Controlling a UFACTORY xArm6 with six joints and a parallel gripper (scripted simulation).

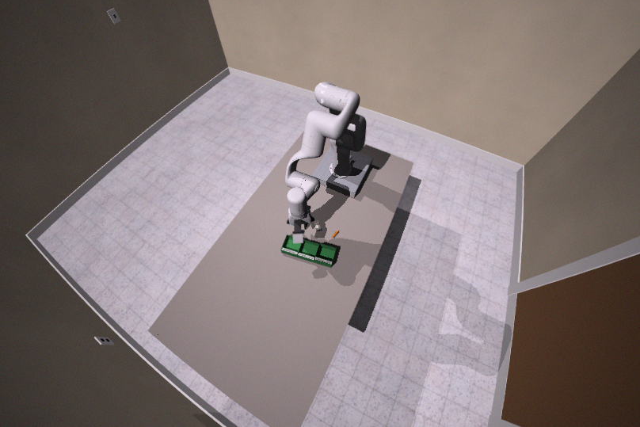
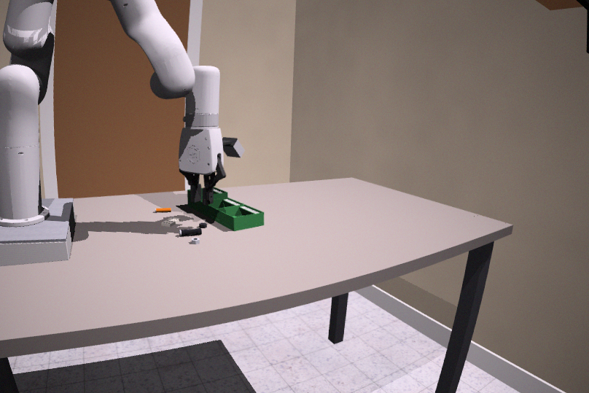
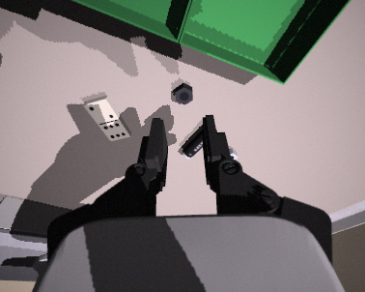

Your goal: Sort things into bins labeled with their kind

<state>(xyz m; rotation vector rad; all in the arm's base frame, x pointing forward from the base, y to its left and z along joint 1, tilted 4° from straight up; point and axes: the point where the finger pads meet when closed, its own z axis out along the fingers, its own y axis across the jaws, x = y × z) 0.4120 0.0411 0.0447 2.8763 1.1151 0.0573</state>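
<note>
The black nut is 7 cm below my hand. Also, from my hand: white domino: 7 cm behind, 4 cm to the left, 7 cm below; black battery: 4 cm behind, 5 cm to the right, 7 cm below; green three-bin tray: 7 cm ahead, 9 cm to the left, 6 cm below.
</note>
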